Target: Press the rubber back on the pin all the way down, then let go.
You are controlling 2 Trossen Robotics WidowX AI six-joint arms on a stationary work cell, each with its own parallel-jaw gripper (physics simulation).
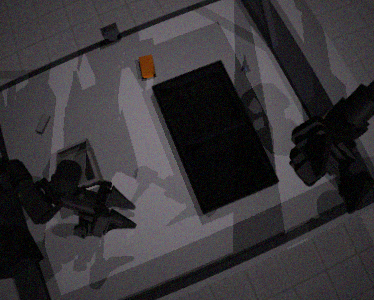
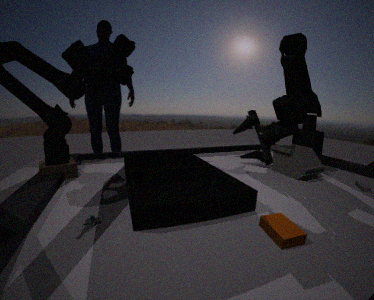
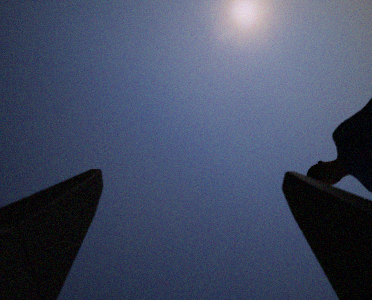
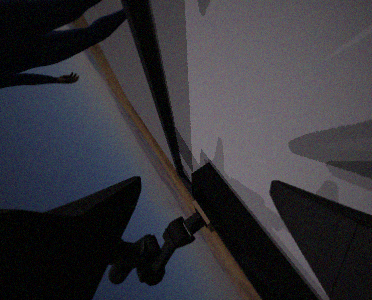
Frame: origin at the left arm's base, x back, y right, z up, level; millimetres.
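Seen in the pictures: left gripper, fingertip midpoint: (image 1: 335, 195) (image 3: 194, 179); right gripper, fingertip midpoint: (image 1: 135, 216) (image 2: 236, 145) (image 4: 204, 184); left arm's base, link origin: (image 2: 56, 162) (image 4: 201, 217); right arm's base, link origin: (image 2: 308, 130).
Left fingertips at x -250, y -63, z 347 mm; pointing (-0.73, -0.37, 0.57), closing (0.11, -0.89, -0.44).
Note:
Pixels of each thing's top centre, then the offset from my left fingertips to it. "pt": a spot on its surface instead.
- black slab, top centre: (image 2: 170, 168) (image 4: 249, 270) (image 1: 212, 131) dx +15, dy +289, dz -348 mm
- orange block, top centre: (image 2: 282, 224) (image 1: 147, 65) dx +25, dy +571, dz -369 mm
- grey box, surface spot: (image 2: 297, 162) pt dx -253, dy +485, dz -339 mm
- small grey bar, top centre: (image 2: 363, 184) (image 1: 42, 122) dx -312, dy +656, dz -375 mm
A tiny dark, spiky thing (image 1: 245, 64) (image 2: 92, 221), perhaps the pin, is on the table beside the long black slab. It is too small and dark to tell the rubber back from the pin or how far on it sits. My left gripper (image 1: 300, 148) (image 2: 125, 60) (image 3: 194, 179) is open and empty, raised high and away from the small thing, with sky between its fingers. My right gripper (image 1: 135, 216) (image 2: 239, 144) (image 4: 204, 184) is open and empty, low over the table on the other side of the slab, beside a grey box.
The black slab (image 1: 215, 135) (image 2: 190, 185) (image 4: 245, 230) fills the table's middle. An orange block (image 1: 147, 67) (image 2: 282, 230) lies off its corner. The grey box (image 1: 72, 148) (image 2: 297, 162) is partly hidden by the right arm. A small grey bar (image 1: 43, 124) lies beyond it. A person (image 2: 103, 90) stands behind the table.

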